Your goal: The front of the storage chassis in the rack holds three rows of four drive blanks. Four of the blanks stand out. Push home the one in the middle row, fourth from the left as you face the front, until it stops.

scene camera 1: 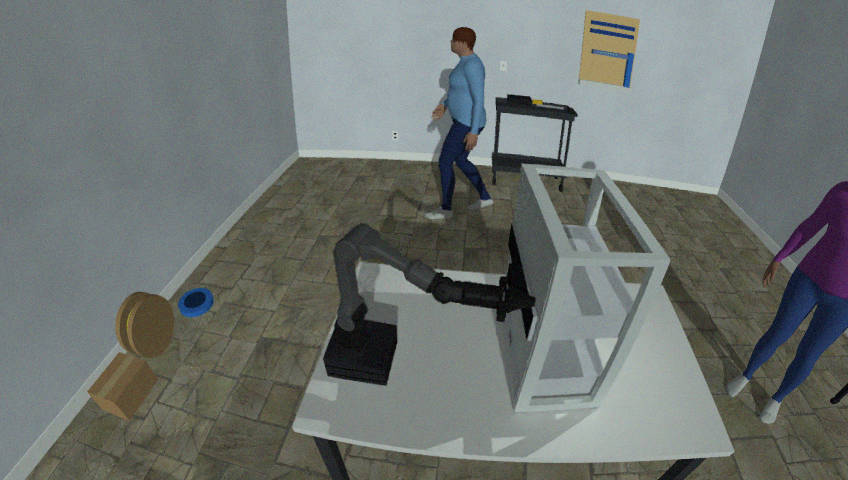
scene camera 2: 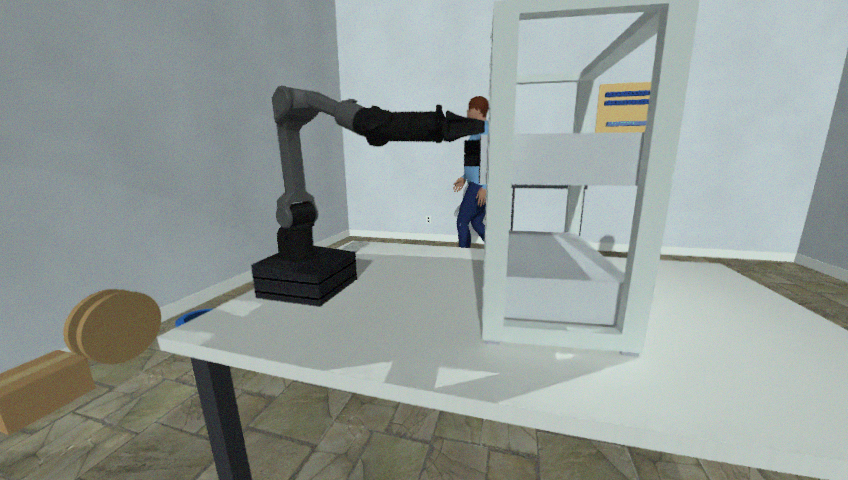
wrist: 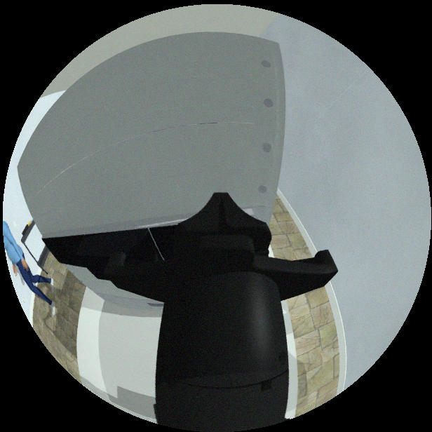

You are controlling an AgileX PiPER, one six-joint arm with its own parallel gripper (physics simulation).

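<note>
There is a rack [scene camera 1: 580, 294] in what I see. As for myself, I see my gripper [scene camera 1: 534, 302] there in the same view, my gripper [scene camera 2: 484, 126] in scene camera 2, and in the wrist view I find my gripper [wrist: 220, 201] as well.
</note>
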